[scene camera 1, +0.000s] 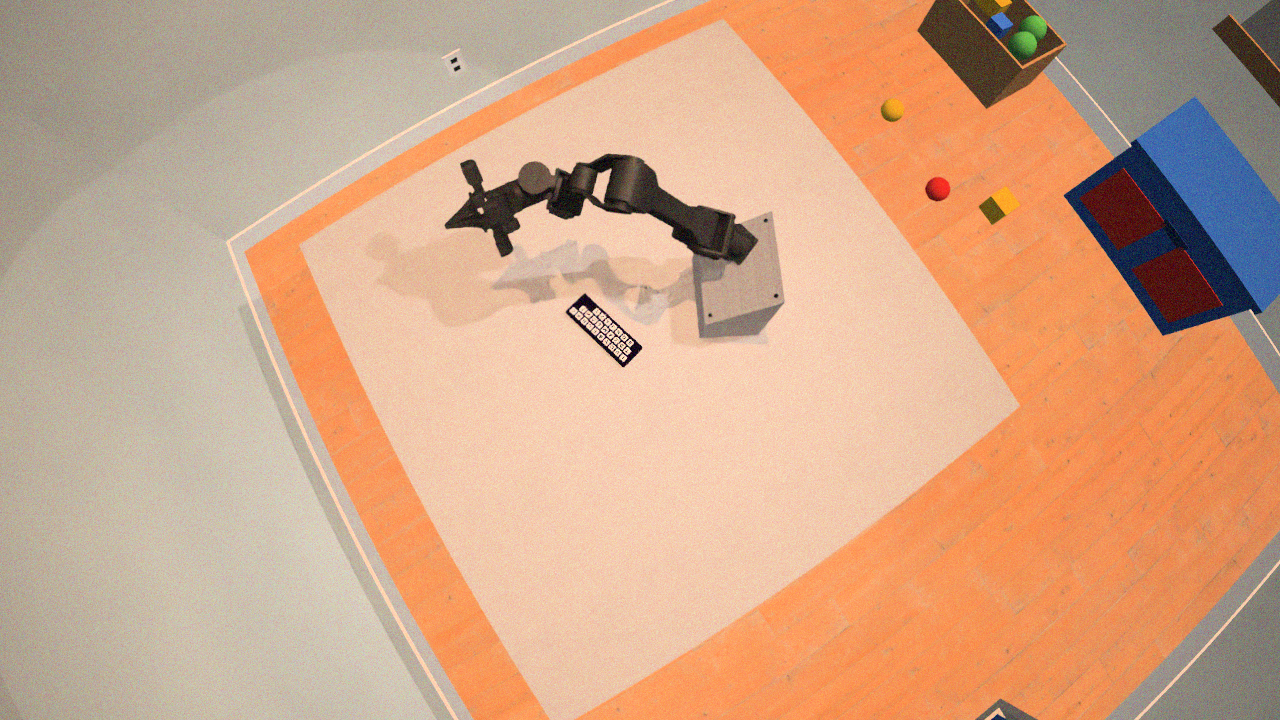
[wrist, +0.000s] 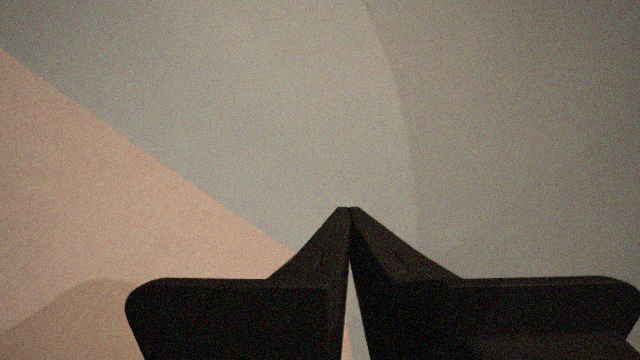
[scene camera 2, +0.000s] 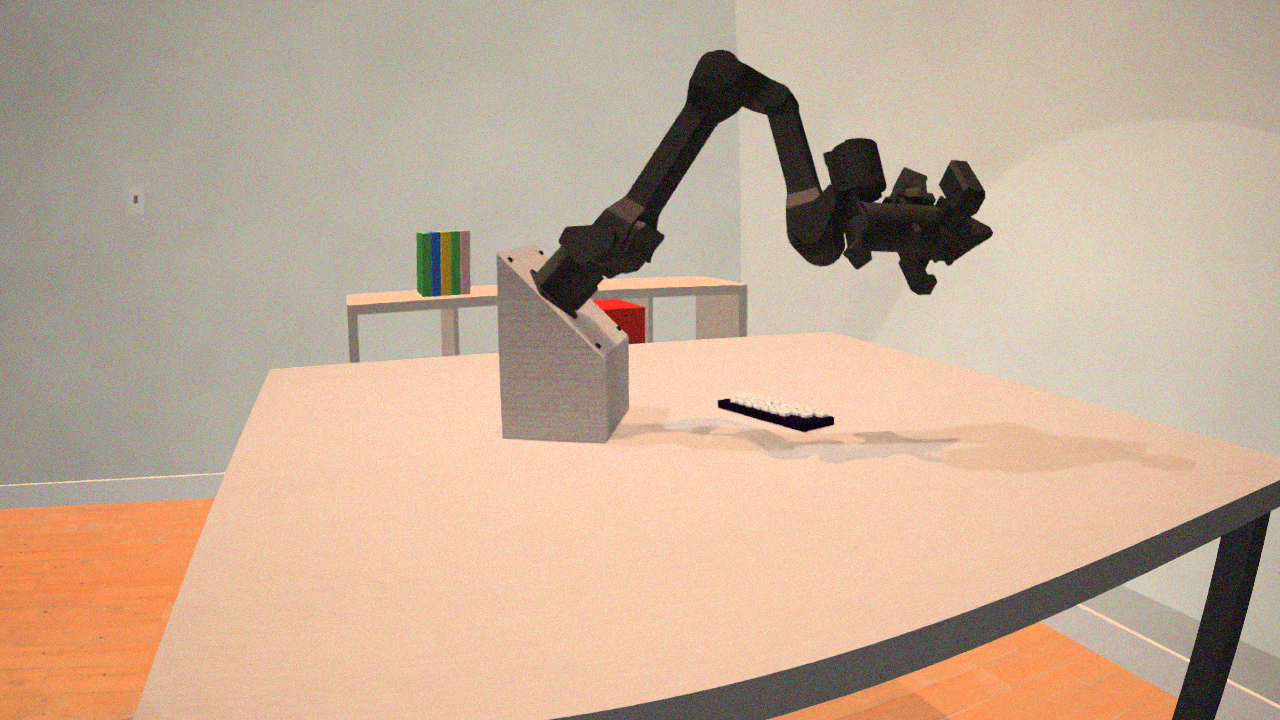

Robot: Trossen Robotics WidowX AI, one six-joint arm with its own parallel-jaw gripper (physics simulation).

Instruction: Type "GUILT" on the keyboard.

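Pixels of known places: gripper, between the fingertips: (scene camera 1: 445, 226) (wrist: 347, 217) (scene camera 2: 990, 232); arm's base, origin of its link: (scene camera 1: 739, 244) (scene camera 2: 552, 294).
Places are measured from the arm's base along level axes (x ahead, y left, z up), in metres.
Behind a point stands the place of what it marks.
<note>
A small dark keyboard (scene camera 1: 604, 330) @(z -0.163, x 0.284, y -0.121 m) (scene camera 2: 776, 413) @(z -0.167, x 0.258, y -0.152 m) with white keys lies flat on the table, beside the arm's grey base block. Its key letters are too small to read in either scene view. My gripper (scene camera 1: 448, 223) @(z 0.096, x 0.371, y -0.427 m) (scene camera 2: 989, 232) @(z 0.096, x 0.371, y -0.427 m) (wrist: 347, 217) @(z 0.096, x 0.371, y -0.427 m) is shut, its two fingertips meeting with nothing between them. It is high above the table, pointing roughly level and away from the base, well out beyond the keyboard. The keyboard does not show in the wrist view.
The grey base block (scene camera 1: 739, 295) @(z -0.010, x 0.082, y 0.066 m) (scene camera 2: 554, 385) @(z -0.108, x -0.024, y -0.040 m) stands on the table (scene camera 1: 680, 537) @(z -0.180, x 0.517, y 0.294 m) (scene camera 2: 537, 555) @(z -0.180, x -0.237, y -0.342 m) near the keyboard. Beyond the table are a brown box (scene camera 1: 975, 62) with balls and blocks, a red ball (scene camera 1: 937, 188) and a blue unit (scene camera 1: 1208, 197). A wall rises past the gripper.
</note>
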